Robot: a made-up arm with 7 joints.
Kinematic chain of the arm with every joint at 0, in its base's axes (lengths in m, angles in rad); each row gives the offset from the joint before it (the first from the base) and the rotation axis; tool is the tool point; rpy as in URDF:
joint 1: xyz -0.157 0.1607 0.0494 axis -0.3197 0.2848 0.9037
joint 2: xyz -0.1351 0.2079 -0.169 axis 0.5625 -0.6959 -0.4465
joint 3: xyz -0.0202 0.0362 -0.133 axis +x
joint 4: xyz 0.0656 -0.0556 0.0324 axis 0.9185 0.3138 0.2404
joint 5: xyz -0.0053 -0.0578 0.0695 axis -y
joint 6: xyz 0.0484 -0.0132 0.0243 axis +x
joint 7: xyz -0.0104 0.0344 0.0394 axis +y
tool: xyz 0.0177 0.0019 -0.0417 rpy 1.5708 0 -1.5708
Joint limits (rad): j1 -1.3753..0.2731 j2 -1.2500..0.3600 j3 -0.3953..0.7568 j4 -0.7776..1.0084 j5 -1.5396..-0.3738 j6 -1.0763..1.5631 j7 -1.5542..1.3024
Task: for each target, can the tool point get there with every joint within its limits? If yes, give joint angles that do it. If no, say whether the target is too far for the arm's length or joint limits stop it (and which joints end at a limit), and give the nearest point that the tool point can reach.
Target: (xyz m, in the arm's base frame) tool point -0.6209 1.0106 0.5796
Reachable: no: too far | nearest point -0.2472 0.4385 -0.0488 | short by 0.928 m
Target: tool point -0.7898 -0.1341 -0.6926
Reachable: no: too far | nearest point -0.4040 0.1245 -0.3314 | short by 0.588 m
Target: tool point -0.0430 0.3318 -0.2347
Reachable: yes | joints -0.7535 -0.7609 0.4909 0.2487 -1.0074 0.0118 -0.8959
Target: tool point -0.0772 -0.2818 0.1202
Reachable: no: joint limits stop it (at a limit: joint 1, joint 3, joint 5, joint 7) | nearest point 0.0172 0.1707 -0.0231 | short by 0.484 m
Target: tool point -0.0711 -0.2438 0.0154
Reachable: no: joint limits stop it (at a limit: joint 1, joint 2, joint 3, joint 5, joint 7) | nearest point 0.0189 0.1594 -0.0649 | short by 0.421 m
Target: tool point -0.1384 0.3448 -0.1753
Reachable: yes | joints -0.3213 -0.0748 0.0009 -0.3698 -1.3667 0.3110 -0.2210
